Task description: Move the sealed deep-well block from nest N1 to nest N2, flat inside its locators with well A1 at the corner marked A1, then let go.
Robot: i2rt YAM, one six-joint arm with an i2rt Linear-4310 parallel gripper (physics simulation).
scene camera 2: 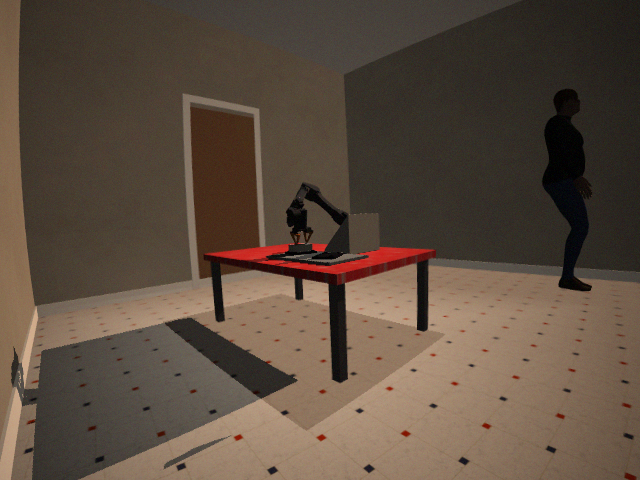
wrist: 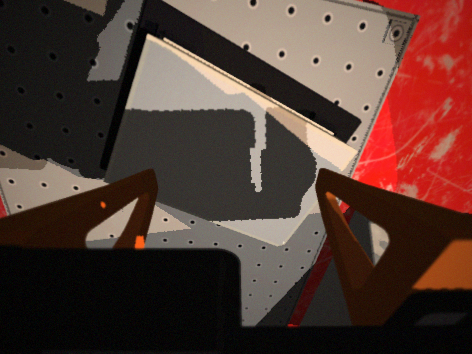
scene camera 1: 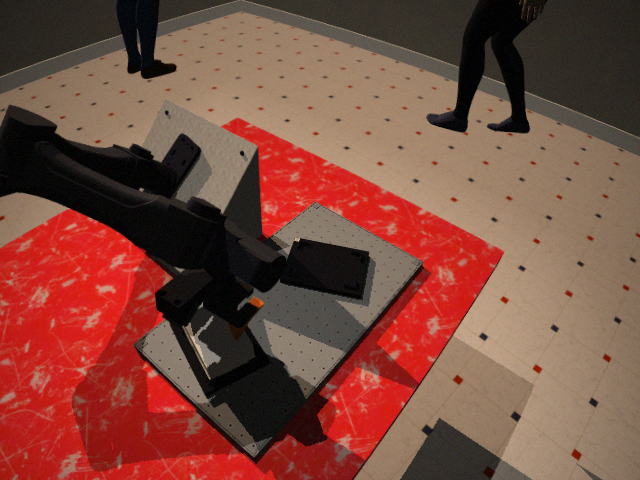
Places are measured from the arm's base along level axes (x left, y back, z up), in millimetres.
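Pixels of known places: gripper, fingertip midpoint: (scene camera 2: 301, 243) (wrist: 236, 177) (scene camera 1: 214, 323); arm's base at its link origin: (scene camera 2: 354, 231) (scene camera 1: 167, 180).
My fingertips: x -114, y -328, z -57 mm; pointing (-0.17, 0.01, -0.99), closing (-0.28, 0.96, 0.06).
Observation:
For each thing: its top centre in the pictures, then the offset to it from my fingertips. Level surfaces: height alone.
- black nest N1 at its top centre: (wrist: 229, 146) (scene camera 1: 216, 339) (scene camera 2: 300, 250) dx -5, dy -4, dz -38 mm
- black nest N2 at its top centre: (scene camera 1: 326, 262) (scene camera 2: 328, 253) dx +266, dy -6, dz -38 mm
- small pale mark at its top centre: (scene camera 1: 297, 239) dx +270, dy +87, dz -44 mm
- red table at its surface level: dz -69 mm
The pale, flat-topped deep-well block (scene camera 1: 219, 356) (scene camera 2: 300, 248) (wrist: 200, 150) sits in the black nest N1 (wrist: 230, 60), at the near left end of the perforated plate. My gripper (scene camera 2: 301, 241) (wrist: 236, 177) is open, with nothing between its orange fingers. Its fingertips hang close above the block's top in scene camera 2. In the wrist view they lie over opposite sides of the block, whose edges are turned at an angle to the fingers. The black nest N2 (scene camera 1: 328, 268) (scene camera 2: 328, 255) is empty, with a small pale mark (scene camera 1: 297, 239) at one corner. The block's A1 label is not readable.
The perforated plate (scene camera 1: 165, 356) (scene camera 2: 354, 257) (wrist: 325, 40) lies on the red table (scene camera 1: 454, 258) (scene camera 2: 398, 254). A grey upright angled block (scene camera 1: 227, 165) (scene camera 2: 364, 232) stands behind it, near the arm. People stand on the floor beyond the table.

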